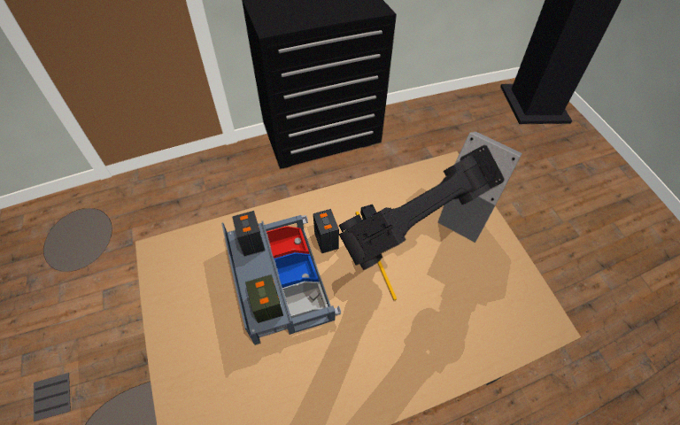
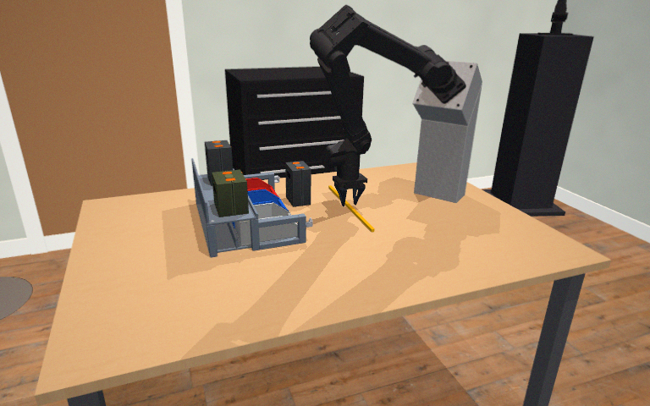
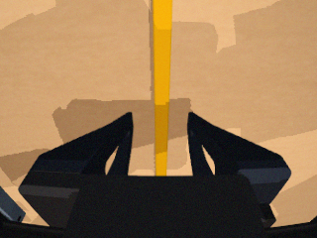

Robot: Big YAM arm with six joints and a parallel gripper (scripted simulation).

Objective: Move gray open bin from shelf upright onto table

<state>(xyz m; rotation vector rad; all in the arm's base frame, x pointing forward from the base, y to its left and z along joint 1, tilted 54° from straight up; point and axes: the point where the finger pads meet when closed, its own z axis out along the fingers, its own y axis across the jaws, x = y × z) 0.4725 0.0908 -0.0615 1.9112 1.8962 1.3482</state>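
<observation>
My gripper is now 1 cm above the yellow bar. Also, from my hand: blue bin: 30 cm ahead, 8 cm to the left, 3 cm above; then gray open bin: 27 cm ahead, 19 cm to the left, 3 cm above; then red bin: 33 cm ahead, 3 cm to the right, 3 cm above.
</observation>
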